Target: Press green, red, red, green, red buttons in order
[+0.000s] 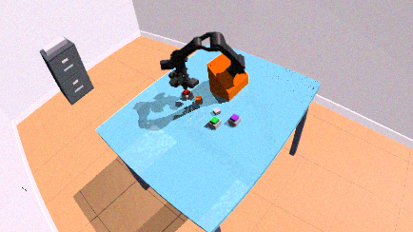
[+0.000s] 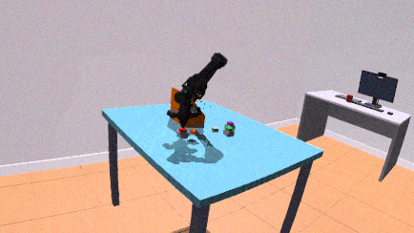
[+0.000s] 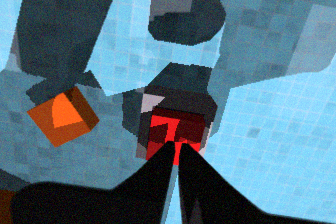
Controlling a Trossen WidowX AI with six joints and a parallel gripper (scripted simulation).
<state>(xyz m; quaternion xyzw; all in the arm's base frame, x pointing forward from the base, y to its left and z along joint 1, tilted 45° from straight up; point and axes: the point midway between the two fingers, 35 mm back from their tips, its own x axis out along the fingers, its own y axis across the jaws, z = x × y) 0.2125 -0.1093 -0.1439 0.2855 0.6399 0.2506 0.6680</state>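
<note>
Right now my gripper tip is 1 cm above the red button. Also, from my gripper tip: green button 27 cm to the left, 8 cm ahead, 1 cm below; small orange block 8 cm to the left, 4 cm below, 1 cm behind; small pale block 22 cm to the left, 4 cm below, 1 cm ahead.
</note>
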